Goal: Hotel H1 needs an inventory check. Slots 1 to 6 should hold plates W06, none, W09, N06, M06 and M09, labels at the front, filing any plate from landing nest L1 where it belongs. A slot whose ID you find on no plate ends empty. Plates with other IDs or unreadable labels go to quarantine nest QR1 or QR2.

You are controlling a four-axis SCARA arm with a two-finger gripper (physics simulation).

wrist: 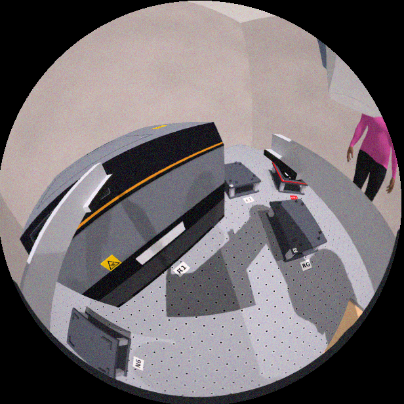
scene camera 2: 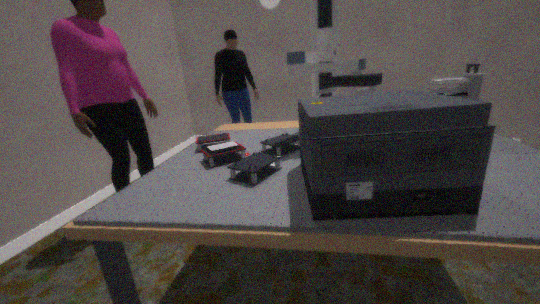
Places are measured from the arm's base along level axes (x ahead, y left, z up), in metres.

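Where they show: gripper, fingertip midpoint: [scene camera 2: 336, 93].
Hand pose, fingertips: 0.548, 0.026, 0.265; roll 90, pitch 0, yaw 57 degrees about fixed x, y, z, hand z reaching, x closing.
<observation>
After its pixels a point has its place, as x, y, z.
My gripper [wrist: 184, 150] is open, its two pale fingers wide apart at the left and right of the wrist view, with no plate between them. In scene camera 2 the gripper does not show. A dark nest [wrist: 242, 172] [scene camera 2: 253, 162] @[0.734, -0.272, 0.063], whose small label seems to read L1, stands beyond the machine's corner. A red-edged nest [wrist: 289, 181] [scene camera 2: 223, 147] @[0.591, -0.435, 0.077] with a red label stands to its right, partly behind the right finger; a white surface shows on it in scene camera 2. Another red-edged nest [scene camera 2: 213, 138] @[0.391, -0.563, 0.063] is behind. Hotel H1 and its plate labels cannot be made out.
A big dark machine [wrist: 175, 180] [scene camera 2: 395, 160] @[0.981, 0.124, 0.159] stands on the perforated table [wrist: 215, 350] [scene camera 2: 165, 200] @[0.921, -0.514, 0.013], with label R1 [wrist: 181, 269] before it. A dark stand [wrist: 297, 222] [scene camera 2: 281, 142] @[0.516, -0.199, 0.069] has label RG. Another dark unit [wrist: 92, 340] is lower left. Two people stand beyond the table.
</observation>
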